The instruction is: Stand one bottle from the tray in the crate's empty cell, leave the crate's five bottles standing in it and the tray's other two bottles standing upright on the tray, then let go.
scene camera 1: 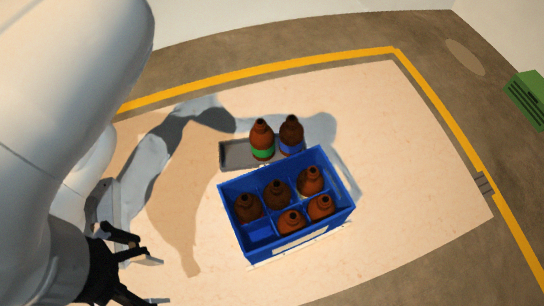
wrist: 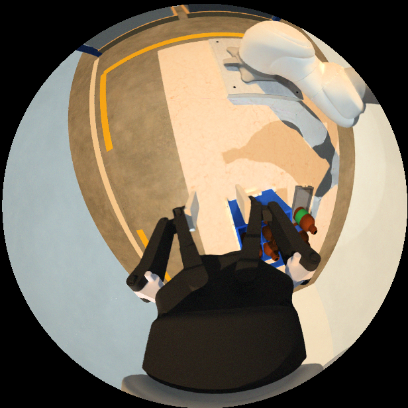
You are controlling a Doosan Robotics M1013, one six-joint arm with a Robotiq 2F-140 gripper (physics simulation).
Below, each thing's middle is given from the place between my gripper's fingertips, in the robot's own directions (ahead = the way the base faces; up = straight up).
Scene:
I see the green-banded bottle (scene camera 1: 262,141) 31 cm ahead of my hand, 35 cm to the left of it and 20 cm below it.

